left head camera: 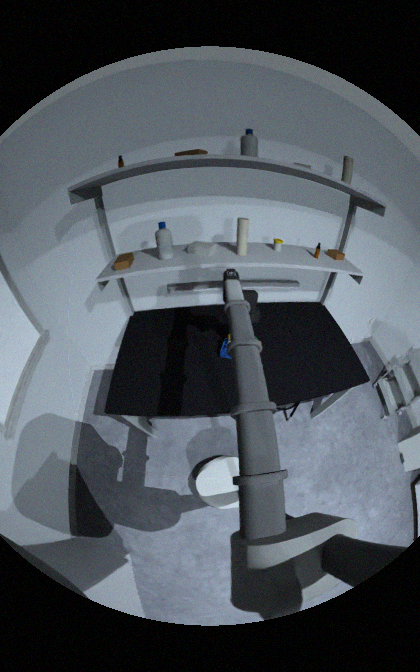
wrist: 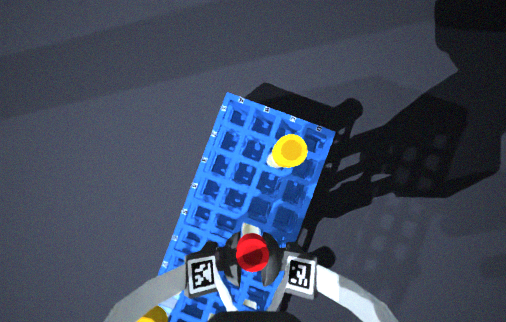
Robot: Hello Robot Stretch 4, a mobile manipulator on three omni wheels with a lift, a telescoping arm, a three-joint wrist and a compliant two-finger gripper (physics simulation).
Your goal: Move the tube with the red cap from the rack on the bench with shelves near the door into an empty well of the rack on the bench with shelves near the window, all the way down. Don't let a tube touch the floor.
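Where they show: end effector, tool point: (wrist: 253, 255); robot's base, origin of the base link: (left head camera: 224, 481).
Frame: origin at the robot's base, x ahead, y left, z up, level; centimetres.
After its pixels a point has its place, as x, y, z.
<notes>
My gripper (wrist: 251, 260) @(69.2, -8.8, 81.1) is shut on the tube with the red cap (wrist: 252, 252) @(69.1, -7.5, 85.3) in the wrist view; the tube's pale body shows just beyond the cap, over the blue rack. Whether its lower end is inside a well cannot be told. The blue rack (left head camera: 225, 348) @(67.4, 0.4, 79.3) (wrist: 227, 95) @(66.8, 3.0, 79.1) is on the black bench (left head camera: 150, 350) @(71.6, 42.6, 73.4), set at an angle in the wrist view. A yellow-capped tube (wrist: 291, 150) @(71.2, -1.6, 85.3) stands in the rack near its far end, leaning slightly in view. Several wells around it are empty. In the head camera view the arm hides the gripper and part of the rack.
Two shelves (left head camera: 225, 161) @(91.2, 0.2, 162.9) (left head camera: 200, 268) with bottles and boxes are above the back of the bench. A white round stool (left head camera: 216, 482) @(0.4, 6.2, 18.7) is on the floor before the bench. Another yellow cap (wrist: 154, 315) @(63.4, -11.6, 84.7) shows at the wrist view's bottom edge. White furniture (left head camera: 411, 452) @(-35.0, -198.7, 13.8) is at the right.
</notes>
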